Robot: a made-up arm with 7 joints. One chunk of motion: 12 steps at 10 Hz.
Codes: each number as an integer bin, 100 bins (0 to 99) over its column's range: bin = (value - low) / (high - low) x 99, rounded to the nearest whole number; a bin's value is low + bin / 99 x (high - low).
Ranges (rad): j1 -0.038..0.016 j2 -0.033..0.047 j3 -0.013..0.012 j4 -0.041..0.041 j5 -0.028..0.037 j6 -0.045..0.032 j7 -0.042..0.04
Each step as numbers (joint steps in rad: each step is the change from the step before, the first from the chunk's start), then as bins.
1 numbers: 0.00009 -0.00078 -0.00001 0.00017 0.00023 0.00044 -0.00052
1 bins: 70 40 51 50 43 58 50
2 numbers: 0.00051 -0.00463 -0.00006 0.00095 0.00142 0.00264 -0.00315
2 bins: 71 35 51 51 45 61 47
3 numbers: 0.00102 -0.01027 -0.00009 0.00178 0.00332 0.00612 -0.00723
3 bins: 72 28 51 52 48 66 42
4 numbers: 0.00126 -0.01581 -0.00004 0.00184 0.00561 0.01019 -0.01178
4 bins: 72 21 51 52 51 71 36
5 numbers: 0.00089 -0.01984 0.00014 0.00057 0.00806 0.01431 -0.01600
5 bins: 71 16 52 50 55 76 31
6 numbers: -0.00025 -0.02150 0.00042 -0.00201 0.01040 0.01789 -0.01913
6 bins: 69 14 53 47 58 81 28
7 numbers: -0.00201 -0.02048 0.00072 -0.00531 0.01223 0.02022 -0.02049
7 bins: 66 15 54 43 61 84 26
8 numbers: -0.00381 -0.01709 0.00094 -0.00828 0.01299 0.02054 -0.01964
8 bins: 63 20 55 40 62 84 27
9 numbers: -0.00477 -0.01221 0.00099 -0.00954 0.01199 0.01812 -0.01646
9 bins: 61 26 55 38 61 81 31
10 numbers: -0.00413 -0.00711 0.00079 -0.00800 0.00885 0.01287 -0.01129
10 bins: 62 32 55 40 56 74 37
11 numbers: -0.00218 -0.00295 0.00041 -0.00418 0.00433 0.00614 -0.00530
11 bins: 66 37 53 44 49 66 44
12 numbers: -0.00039 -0.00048 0.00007 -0.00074 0.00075 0.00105 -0.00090
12 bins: 69 40 52 49 44 59 50
